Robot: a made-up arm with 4 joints. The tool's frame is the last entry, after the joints.
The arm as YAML. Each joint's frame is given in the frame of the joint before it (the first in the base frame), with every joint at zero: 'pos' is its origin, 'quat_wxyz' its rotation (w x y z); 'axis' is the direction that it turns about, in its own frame. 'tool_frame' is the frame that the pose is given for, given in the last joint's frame.
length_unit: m
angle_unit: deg
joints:
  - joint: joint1
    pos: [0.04, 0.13, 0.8]
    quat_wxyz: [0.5, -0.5, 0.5, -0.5]
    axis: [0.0, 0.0, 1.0]
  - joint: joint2
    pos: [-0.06, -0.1, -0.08]
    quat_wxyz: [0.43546, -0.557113, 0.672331, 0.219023]
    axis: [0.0, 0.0, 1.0]
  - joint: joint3
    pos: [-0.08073, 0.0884, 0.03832]
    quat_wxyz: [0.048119, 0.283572, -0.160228, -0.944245]
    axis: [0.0, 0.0, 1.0]
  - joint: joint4
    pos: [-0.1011, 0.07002, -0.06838]
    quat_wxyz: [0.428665, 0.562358, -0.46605, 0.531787]
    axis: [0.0, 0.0, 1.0]
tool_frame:
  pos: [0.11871, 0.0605, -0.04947]
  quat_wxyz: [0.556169, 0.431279, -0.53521, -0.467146]
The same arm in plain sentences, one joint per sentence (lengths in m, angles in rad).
The arm has four revolute joints in a row. What follows holds with every joint at zero, and every direction is one of the base frame's.
Joint 1 sits 0.0400 m along +x and 0.1300 m along +y and 0.8000 m along +z from the base frame's origin and rotates about +x.
Joint 2 sits 0.0800 m along -x and 0.0600 m along +y and 0.1000 m along +z from joint 1 and rotates about the direction (-0.524808, -0.341505, -0.779712).
Joint 3 sits 0.0300 m along +x and 0.0700 m along +y and 0.1000 m along -z from joint 2 and rotates about the direction (-0.0089, -0.0103, -0.999907).
Joint 4 sits 0.1000 m along -x and 0.0700 m along -y and 0.0700 m along +z from joint 3 and rotates about the direction (0.192394, 0.97977, 0.055098).
The tool frame, which is the frame that the pose is given for, sits 0.0700 m along -x and 0.0300 m along -y and 0.1200 m along -z from joint 4; its axes are the base frame's turned by roll 0.0000, pitch 0.0000 and yaw 0.0000 rad (as in URDF: about the fixed x, then y, then z).

